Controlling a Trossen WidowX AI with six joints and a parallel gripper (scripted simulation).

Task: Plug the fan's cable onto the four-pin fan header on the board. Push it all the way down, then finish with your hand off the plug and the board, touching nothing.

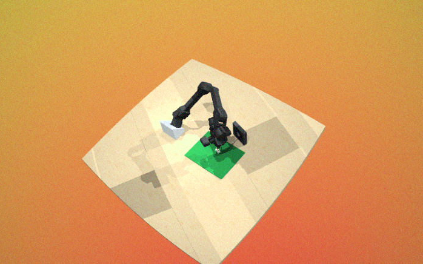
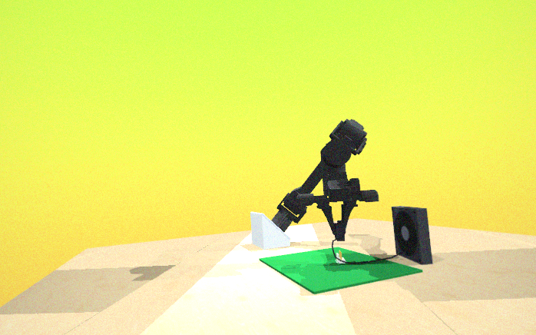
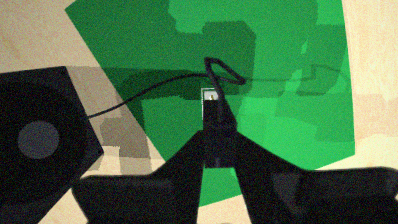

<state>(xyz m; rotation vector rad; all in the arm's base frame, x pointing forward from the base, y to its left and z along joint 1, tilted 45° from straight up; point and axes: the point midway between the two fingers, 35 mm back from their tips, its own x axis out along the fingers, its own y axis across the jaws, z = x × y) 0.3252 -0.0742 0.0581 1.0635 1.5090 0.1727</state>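
Now: gripper tip 7 cm above the white four-pin header. Round my gripper tip: green board 8 cm below, 3 cm to the right; then dark fan plug 1 cm ahead, 1 cm above; then black fan 14 cm to the left, 8 cm ahead, 1 cm below.
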